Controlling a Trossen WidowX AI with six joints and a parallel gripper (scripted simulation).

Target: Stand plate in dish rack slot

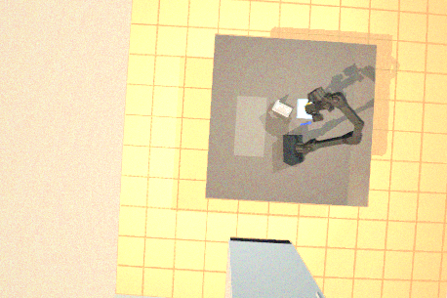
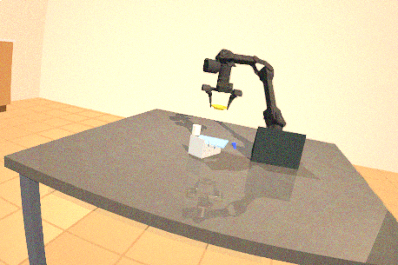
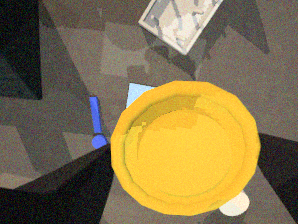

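My gripper tip is 2 cm short of the white dish rack, 13 cm to the right of it and 16 cm above it. Also, from my gripper tip: blue spoon: 10 cm behind, 7 cm to the right, 18 cm below; light blue mat: 2 cm ahead, 7 cm to the right, 18 cm below; yellow plate: 1 cm above.
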